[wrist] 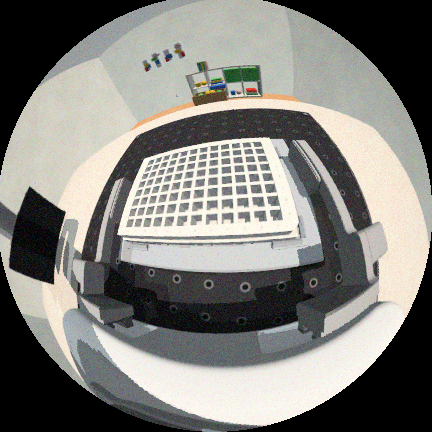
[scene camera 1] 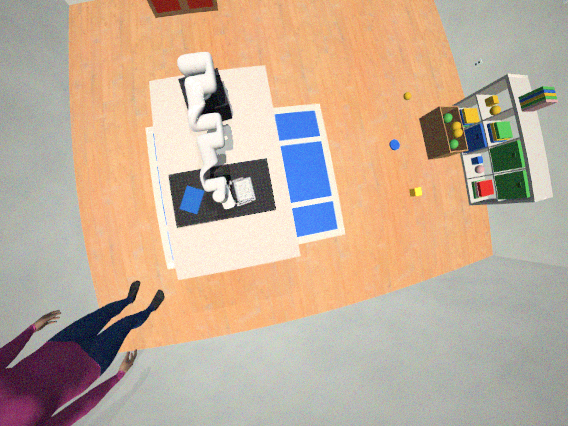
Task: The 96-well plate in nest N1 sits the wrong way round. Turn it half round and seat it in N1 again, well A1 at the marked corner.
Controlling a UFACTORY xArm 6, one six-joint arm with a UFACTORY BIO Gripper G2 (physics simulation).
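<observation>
The white 96-well plate [scene camera 1: 243,189] [wrist: 207,187] lies in the light grey nest [wrist: 215,257] on the black perforated board [scene camera 1: 262,200] [wrist: 175,295], wells up. Its well A1 and the nest's marked corner cannot be made out in either view. My gripper [wrist: 211,180] is open and empty. In the wrist view its two fingers stand far apart, one to the left and one to the right of the plate, with a gap visible at the right side. The fingertips' height against the plate is hard to tell. In the scene view the fingers are too small to make out.
A blue rectangular item [scene camera 1: 191,199] lies on the board, on the other side of the arm [scene camera 1: 209,150]. A black panel [wrist: 37,235] shows at the left of the wrist view. The board lies on a pale table [scene camera 1: 237,245]. A shelf unit [scene camera 1: 537,150] stands far off.
</observation>
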